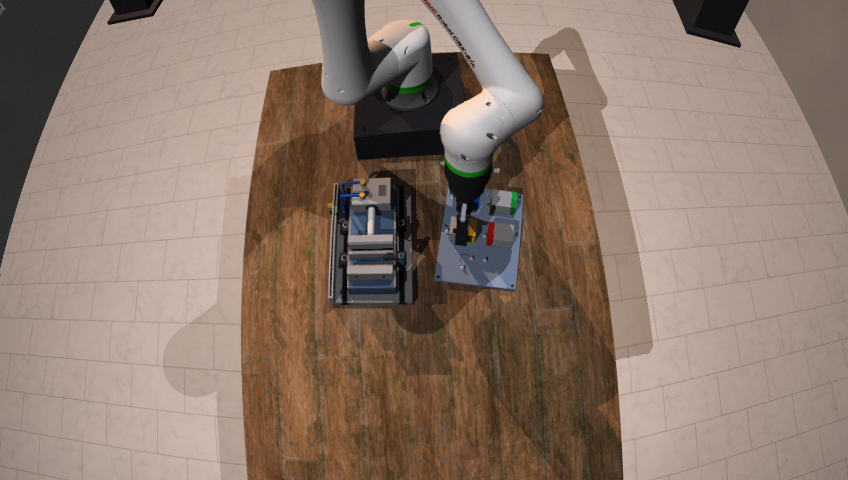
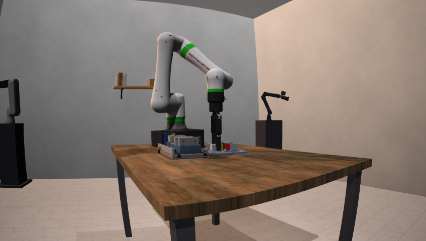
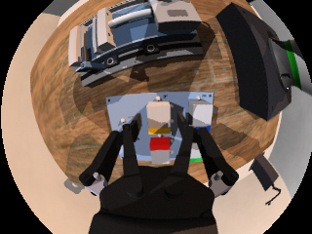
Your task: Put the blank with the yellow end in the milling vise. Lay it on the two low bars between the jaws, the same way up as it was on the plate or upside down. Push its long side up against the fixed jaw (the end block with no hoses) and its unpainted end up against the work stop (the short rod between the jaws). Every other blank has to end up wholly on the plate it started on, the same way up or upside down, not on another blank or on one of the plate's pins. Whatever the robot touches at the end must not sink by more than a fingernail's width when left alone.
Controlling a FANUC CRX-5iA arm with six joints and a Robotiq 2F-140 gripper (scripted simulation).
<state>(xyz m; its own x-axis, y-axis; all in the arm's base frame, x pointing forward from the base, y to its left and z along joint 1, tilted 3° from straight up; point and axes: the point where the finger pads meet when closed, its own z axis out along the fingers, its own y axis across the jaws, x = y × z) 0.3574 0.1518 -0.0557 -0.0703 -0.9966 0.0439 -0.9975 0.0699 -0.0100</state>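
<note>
My gripper is now 4 cm above the yellow-ended blank. The rest, counted from my hand: red-ended blank: 1 cm ahead, 9 cm to the left, 4 cm below; then blue-ended blank: 9 cm behind, 1 cm to the left, 4 cm below; then blue-grey plate: 5 cm to the left, 6 cm below.
</note>
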